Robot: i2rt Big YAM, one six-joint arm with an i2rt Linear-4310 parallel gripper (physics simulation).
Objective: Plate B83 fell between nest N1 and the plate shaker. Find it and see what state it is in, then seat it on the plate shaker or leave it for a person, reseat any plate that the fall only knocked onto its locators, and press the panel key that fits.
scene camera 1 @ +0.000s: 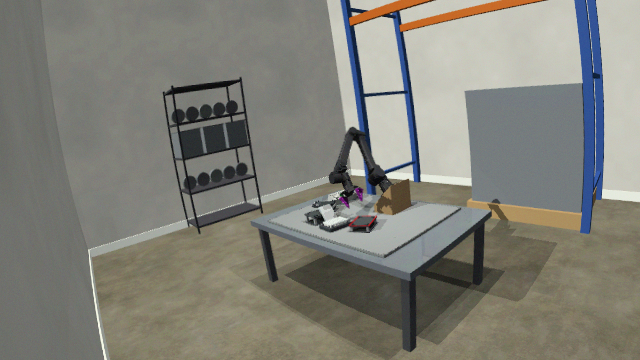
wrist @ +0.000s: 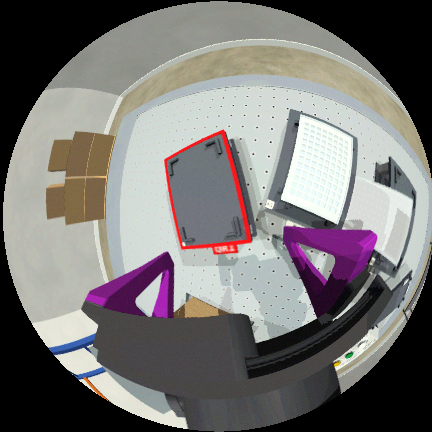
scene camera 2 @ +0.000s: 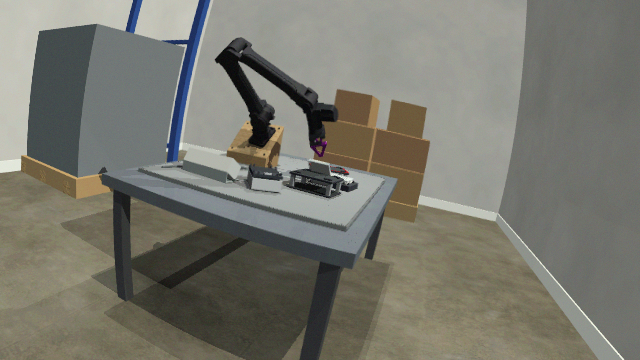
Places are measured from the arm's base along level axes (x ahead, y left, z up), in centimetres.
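Where they show: gripper, fingertip midpoint: (scene camera 1: 355,204) (wrist: 227,246) (scene camera 2: 320,150); arm's base at its link origin: (scene camera 1: 390,191) (scene camera 2: 262,136).
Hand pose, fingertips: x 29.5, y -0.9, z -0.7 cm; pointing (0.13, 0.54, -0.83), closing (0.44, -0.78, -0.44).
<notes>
Things, the pixels of their centre, and the offset from my fingertips. "*": a spot on its surface instead.
- translucent plate at the middle of its body: (wrist: 379,215) (scene camera 2: 320,173) (scene camera 1: 328,214) dx +7.9, dy -17.5, dz -6.6 cm
- nest N1 at the middle of its body: (wrist: 394,220) (scene camera 2: 316,181) (scene camera 1: 320,215) dx +9.4, dy -25.0, dz -8.7 cm
- white well plate at the middle of its body: (wrist: 323,164) (scene camera 1: 335,221) dx +10.8, dy -6.9, dz -8.3 cm
- nest N2 at the middle of its body: (wrist: 319,167) (scene camera 2: 334,181) (scene camera 1: 335,224) dx +10.8, dy -6.9, dz -10.2 cm
- plate shaker at a spot on its surface: (scene camera 2: 265,172) * dx -3.0, dy -41.3, dz -6.5 cm
- QR1 at the middle of its body: (wrist: 204,192) (scene camera 2: 328,171) (scene camera 1: 363,223) dx +2.3, dy +8.6, dz -9.6 cm
- grey panel housing at the middle of its body: (scene camera 2: 210,163) (scene camera 1: 342,196) dx -24.8, dy -44.5, dz -7.7 cm
My gripper (scene camera 1: 353,200) (scene camera 2: 320,152) (wrist: 227,246) is open and empty, above the board on the arm's side of QR1 and N2. A translucent plate (scene camera 1: 328,214) (scene camera 2: 320,167) (wrist: 382,215) is tilted against nest N1 (scene camera 1: 314,216) (wrist: 400,175). I cannot read its label. A white well plate (wrist: 320,170) lies flat on nest N2 (wrist: 281,175). The plate shaker (scene camera 2: 265,172) (wrist: 397,295) stands beyond N1, partly hidden by the gripper in the wrist view. The panel's green key (wrist: 349,354) shows at the lower right. I cannot make out a plate between N1 and the shaker.
The red-edged stand QR1 (scene camera 1: 363,222) (wrist: 210,195) has a bare dark top with corner locators. The arm's wooden base (scene camera 1: 400,197) (scene camera 2: 255,145) stands on the table. The grey panel housing (scene camera 2: 210,166) is beside the shaker. Cardboard boxes (scene camera 2: 350,140) are stacked past the table.
</notes>
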